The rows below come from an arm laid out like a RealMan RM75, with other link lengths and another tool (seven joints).
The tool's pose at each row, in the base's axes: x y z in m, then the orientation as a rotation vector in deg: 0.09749, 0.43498, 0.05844, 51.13, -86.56, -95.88; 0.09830, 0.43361, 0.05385, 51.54, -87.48, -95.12; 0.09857, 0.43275, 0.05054, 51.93, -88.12, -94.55; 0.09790, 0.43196, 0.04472, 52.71, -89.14, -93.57; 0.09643, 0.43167, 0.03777, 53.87, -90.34, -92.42; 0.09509, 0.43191, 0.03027, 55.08, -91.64, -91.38; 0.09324, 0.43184, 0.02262, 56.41, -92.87, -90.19; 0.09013, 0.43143, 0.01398, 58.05, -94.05, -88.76; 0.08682, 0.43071, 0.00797, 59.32, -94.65, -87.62; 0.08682, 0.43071, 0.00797, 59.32, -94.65, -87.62; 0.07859, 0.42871, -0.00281, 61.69, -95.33, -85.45; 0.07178, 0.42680, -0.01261, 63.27, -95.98, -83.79
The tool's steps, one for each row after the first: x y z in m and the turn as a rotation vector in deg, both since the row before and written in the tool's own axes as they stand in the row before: 0.00092, -0.00443, -0.00177, 0.97, 0.06, 0.16; 0.00071, -0.00324, -0.00089, 0.72, 0.10, 0.07; 0.00121, -0.00578, -0.00013, 1.23, 0.24, 0.04; 0.00122, -0.00695, 0.00091, 1.54, 0.35, -0.12; 0.00072, -0.00748, 0.00125, 1.60, 0.22, -0.24; 0.00128, -0.00757, 0.00175, 1.64, 0.37, -0.24; 0.00226, -0.00841, 0.00295, 1.80, 0.60, -0.33; 0.00252, -0.00566, 0.00304, 1.20, 0.65, -0.25; 0.00000, 0.00000, 0.00000, 0.00, 0.00, 0.00; 0.00621, -0.00975, 0.00737, 1.98, 1.47, -0.46; 0.00532, -0.00868, 0.00651, 1.52, 0.97, -0.21
